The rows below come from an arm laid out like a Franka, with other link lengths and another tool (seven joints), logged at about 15 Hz.
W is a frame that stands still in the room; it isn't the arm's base.
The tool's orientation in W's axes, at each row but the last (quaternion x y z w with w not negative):
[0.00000 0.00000 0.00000 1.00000]
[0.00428 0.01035 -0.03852 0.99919]
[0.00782 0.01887 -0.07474 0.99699]
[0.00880 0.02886 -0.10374 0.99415]
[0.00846 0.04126 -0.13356 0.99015]
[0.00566 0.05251 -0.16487 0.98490]
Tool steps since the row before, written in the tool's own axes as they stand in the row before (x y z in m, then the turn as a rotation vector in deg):
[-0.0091 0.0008 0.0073 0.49 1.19 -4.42]
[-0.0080 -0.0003 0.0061 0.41 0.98 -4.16]
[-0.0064 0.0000 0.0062 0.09 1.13 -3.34]
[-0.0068 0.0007 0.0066 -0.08 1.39 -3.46]
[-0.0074 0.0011 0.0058 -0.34 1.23 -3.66]
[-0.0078 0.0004 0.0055 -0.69 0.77 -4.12]
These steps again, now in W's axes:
[-0.0091 0.0008 0.0073 0.49 1.19 -4.42]
[-0.0079 0.0003 0.0063 0.40 0.98 -4.16]
[-0.0061 0.0008 0.0064 0.14 1.17 -3.33]
[-0.0061 0.0019 0.0070 0.02 1.46 -3.43]
[-0.0064 0.0029 0.0064 -0.29 1.38 -3.61]
[-0.0066 0.0028 0.0063 -0.82 1.07 -4.03]

